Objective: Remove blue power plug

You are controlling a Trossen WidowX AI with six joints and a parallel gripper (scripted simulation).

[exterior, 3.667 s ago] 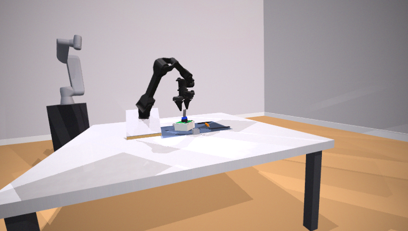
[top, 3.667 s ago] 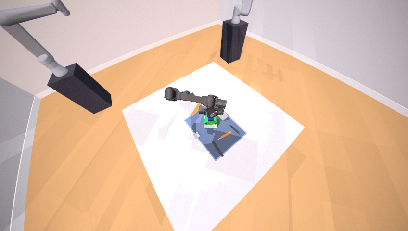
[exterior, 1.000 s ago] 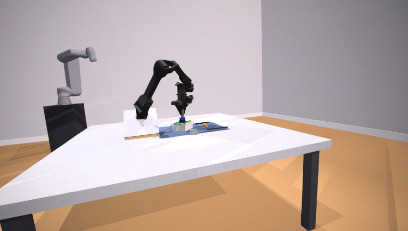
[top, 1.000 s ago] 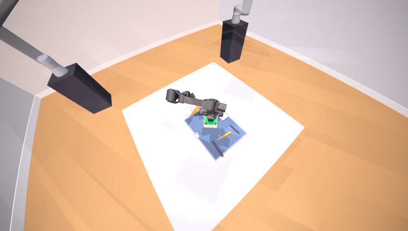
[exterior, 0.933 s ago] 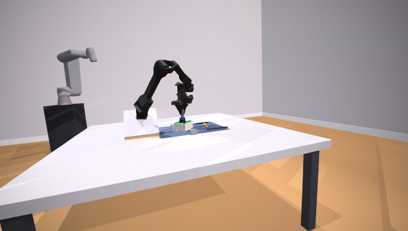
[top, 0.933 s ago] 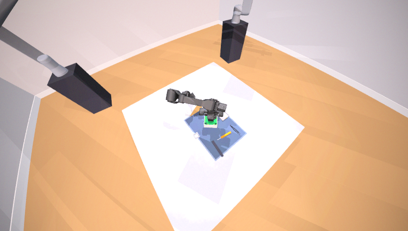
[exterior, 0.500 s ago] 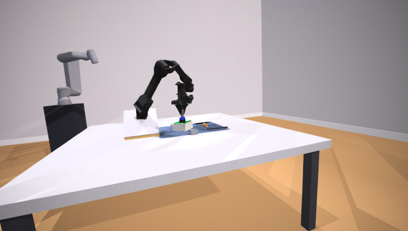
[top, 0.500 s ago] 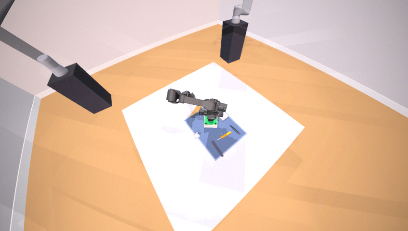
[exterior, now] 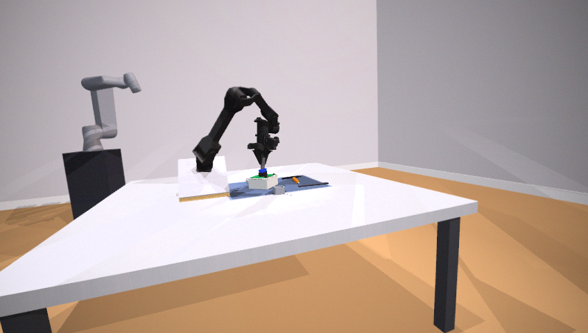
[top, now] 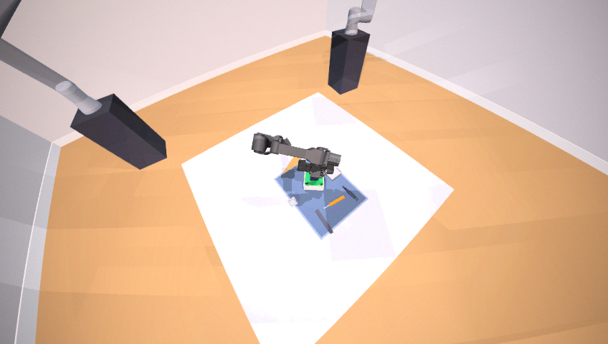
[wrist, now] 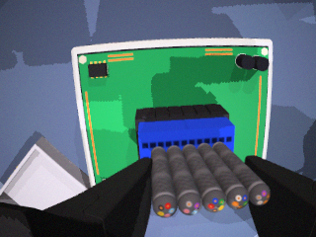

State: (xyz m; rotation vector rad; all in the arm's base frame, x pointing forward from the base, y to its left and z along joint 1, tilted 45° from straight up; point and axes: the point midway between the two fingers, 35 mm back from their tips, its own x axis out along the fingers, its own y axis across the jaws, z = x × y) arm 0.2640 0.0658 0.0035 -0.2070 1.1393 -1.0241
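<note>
The blue power plug is 3 cm below my gripper tip. Round my gripper tip: blue mat: 11 cm below, 5 cm ahead, 1 cm to the left; then dark bar: 23 cm ahead, 11 cm below, 7 cm to the right.
</note>
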